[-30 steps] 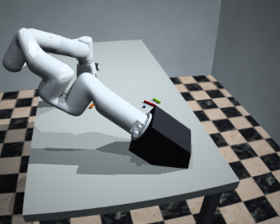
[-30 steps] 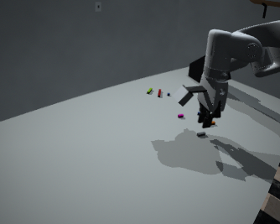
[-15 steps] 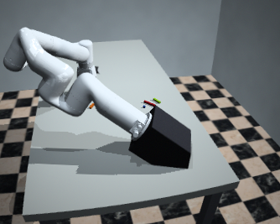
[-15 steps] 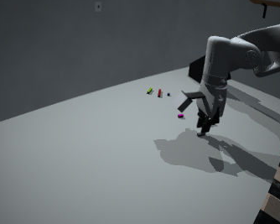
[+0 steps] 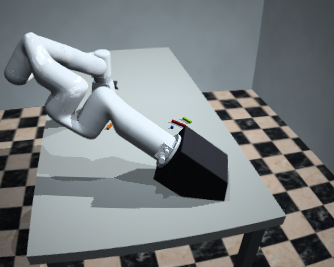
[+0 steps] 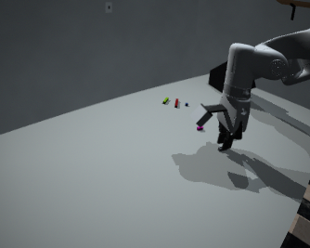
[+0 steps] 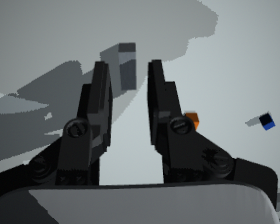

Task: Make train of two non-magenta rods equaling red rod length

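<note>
The grey rod lies 3 cm below my hand. From my hand the other things lie so: red rod 33 cm to the right, 6 cm behind, 3 cm below; magenta rod 13 cm to the right, 3 cm below, 1 cm behind; orange rod 8 cm behind, 3 cm to the right, 3 cm below.
</note>
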